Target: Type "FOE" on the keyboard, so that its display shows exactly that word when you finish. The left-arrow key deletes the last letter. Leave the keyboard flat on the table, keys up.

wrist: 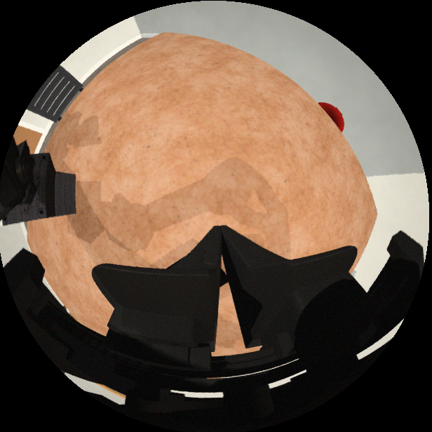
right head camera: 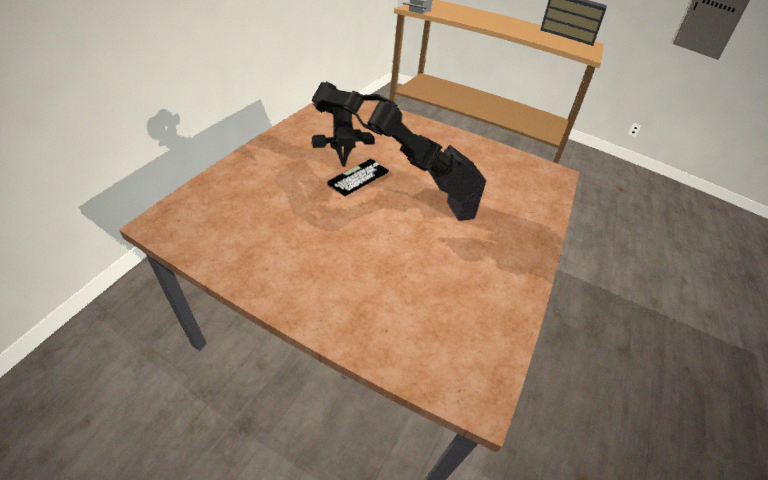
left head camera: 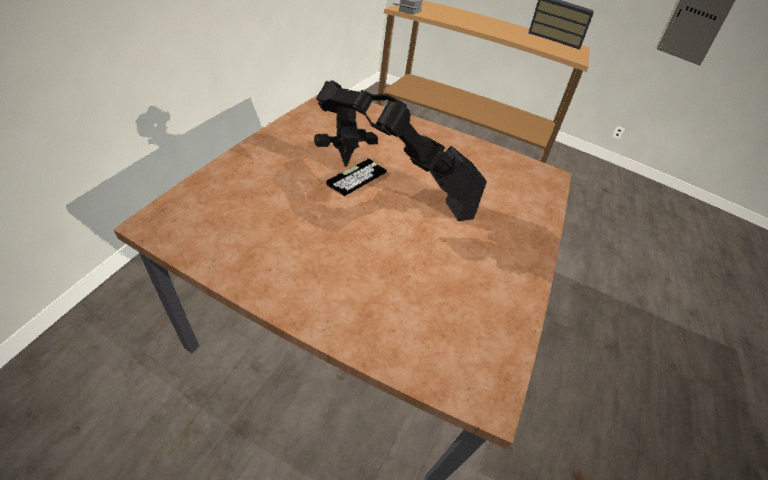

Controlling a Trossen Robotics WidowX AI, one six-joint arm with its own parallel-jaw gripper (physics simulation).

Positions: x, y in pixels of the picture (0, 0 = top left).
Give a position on a black keyboard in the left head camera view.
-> At 355, 177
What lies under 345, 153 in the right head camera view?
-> My gripper.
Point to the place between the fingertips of my gripper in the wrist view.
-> At 219, 231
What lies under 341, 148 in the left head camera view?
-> My gripper.
